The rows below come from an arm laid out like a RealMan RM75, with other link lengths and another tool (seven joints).
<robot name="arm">
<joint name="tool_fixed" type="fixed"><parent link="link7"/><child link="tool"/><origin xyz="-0.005 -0.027 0.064" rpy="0.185 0 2.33"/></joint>
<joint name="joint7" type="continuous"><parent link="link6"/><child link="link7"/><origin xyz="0 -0.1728 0" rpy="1.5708 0 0"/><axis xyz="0 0 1"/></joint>
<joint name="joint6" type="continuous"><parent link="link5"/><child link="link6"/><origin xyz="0 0 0" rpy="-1.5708 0 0"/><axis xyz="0 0 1"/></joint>
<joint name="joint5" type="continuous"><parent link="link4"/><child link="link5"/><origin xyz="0 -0.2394 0" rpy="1.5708 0 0"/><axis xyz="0 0 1"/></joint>
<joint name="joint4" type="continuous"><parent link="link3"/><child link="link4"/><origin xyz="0 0 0" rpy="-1.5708 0 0"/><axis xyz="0 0 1"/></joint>
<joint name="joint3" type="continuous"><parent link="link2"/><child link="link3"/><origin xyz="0 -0.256 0" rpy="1.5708 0 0"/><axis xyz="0 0 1"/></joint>
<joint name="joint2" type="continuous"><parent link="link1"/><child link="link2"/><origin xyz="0 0 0" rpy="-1.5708 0 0"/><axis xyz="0 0 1"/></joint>
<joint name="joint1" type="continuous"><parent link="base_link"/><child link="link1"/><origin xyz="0 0 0.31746"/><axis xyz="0 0 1"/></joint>
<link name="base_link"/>
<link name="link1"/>
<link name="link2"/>
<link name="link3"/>
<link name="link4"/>
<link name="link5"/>
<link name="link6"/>
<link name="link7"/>
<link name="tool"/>
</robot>
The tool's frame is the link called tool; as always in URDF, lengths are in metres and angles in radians. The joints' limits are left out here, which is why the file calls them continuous.
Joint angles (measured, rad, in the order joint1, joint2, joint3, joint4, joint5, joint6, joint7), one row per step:
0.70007 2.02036 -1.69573 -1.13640 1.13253 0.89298 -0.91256
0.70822 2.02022 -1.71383 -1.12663 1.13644 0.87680 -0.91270
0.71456 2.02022 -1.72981 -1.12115 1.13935 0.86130 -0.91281
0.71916 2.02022 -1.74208 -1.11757 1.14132 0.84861 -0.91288
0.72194 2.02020 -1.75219 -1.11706 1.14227 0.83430 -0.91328
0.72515 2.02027 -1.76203 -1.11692 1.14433 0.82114 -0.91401
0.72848 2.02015 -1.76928 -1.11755 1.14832 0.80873 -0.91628
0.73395 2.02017 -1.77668 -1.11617 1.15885 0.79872 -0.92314
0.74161 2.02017 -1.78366 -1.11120 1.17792 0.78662 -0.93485
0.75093 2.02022 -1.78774 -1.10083 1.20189 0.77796 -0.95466
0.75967 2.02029 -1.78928 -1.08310 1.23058 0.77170 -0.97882
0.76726 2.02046 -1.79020 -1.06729 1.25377 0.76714 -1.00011
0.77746 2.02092 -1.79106 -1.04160 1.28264 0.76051 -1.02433
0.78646 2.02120 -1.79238 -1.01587 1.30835 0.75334 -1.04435
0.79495 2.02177 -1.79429 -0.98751 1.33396 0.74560 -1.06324
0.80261 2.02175 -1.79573 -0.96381 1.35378 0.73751 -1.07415
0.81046 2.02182 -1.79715 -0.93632 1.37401 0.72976 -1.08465
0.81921 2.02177 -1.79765 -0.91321 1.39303 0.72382 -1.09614
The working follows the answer.
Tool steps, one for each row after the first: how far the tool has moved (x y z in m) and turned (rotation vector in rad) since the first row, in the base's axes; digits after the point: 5 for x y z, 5 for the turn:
-0.00155 -0.00048 -0.00444 -0.00093 -0.00506 0.00736
-0.00374 -0.00081 -0.00786 0.00034 -0.00834 0.01606
-0.00555 -0.00097 -0.01030 0.00231 -0.01057 0.02317
-0.00778 -0.00047 -0.01158 0.00830 -0.01069 0.03101
-0.01047 -0.00025 -0.01293 0.01306 -0.00995 0.03934
-0.01380 0.00033 -0.01352 0.01866 -0.00665 0.04799
-0.01815 0.00014 -0.01481 0.01970 -0.00112 0.05871
-0.02351 0.00017 -0.01625 0.02002 0.00936 0.06954
-0.02806 0.00031 -0.01784 0.01760 0.01893 0.08114
-0.02987 0.00074 -0.01971 0.01288 0.02822 0.08642
-0.03101 0.00122 -0.02128 0.00916 0.03449 0.09118
-0.03033 0.00247 -0.02361 0.00488 0.04109 0.09010
-0.02842 0.00397 -0.02579 0.00204 0.04611 0.08508
-0.02511 0.00556 -0.02829 -0.00064 0.05009 0.07620
-0.02215 0.00754 -0.02985 -0.00055 0.05381 0.06521
-0.01765 0.00965 -0.03170 -0.00096 0.05608 0.05033
-0.01516 0.01158 -0.03299 -0.00111 0.05882 0.04115

Tool pose at each row, in the base's axes (x y z in m, rotation vector in rad; rounded; the steps above come from the unrounded poses):
0.08194 0.47842 -0.07059 -0.78908 2.95035 0.32896
0.08040 0.47795 -0.07504 -0.79987 2.94382 0.32560
0.07820 0.47761 -0.07845 -0.81250 2.93762 0.32637
0.07640 0.47746 -0.08089 -0.82273 2.93257 0.32857
0.07417 0.47795 -0.08217 -0.83370 2.92758 0.33765
0.07147 0.47817 -0.08352 -0.84561 2.92366 0.34542
0.06814 0.47875 -0.08411 -0.85811 2.92159 0.35567
0.06379 0.47857 -0.08541 -0.87447 2.92264 0.36058
0.05843 0.47859 -0.08684 -0.89162 2.92840 0.36696
0.05389 0.47873 -0.08843 -0.91027 2.93408 0.36899
0.05207 0.47916 -0.09030 -0.91977 2.94264 0.36713
0.05094 0.47964 -0.09187 -0.92807 2.94819 0.36515
0.05161 0.48089 -0.09420 -0.92770 2.95640 0.36216
0.05353 0.48239 -0.09639 -0.92101 2.96400 0.36023
0.05683 0.48398 -0.09888 -0.90830 2.97196 0.35776
0.05979 0.48596 -0.10044 -0.89197 2.97922 0.35912
0.06430 0.48807 -0.10230 -0.86960 2.98658 0.35874
0.06678 0.49000 -0.10358 -0.85587 2.99224 0.35933

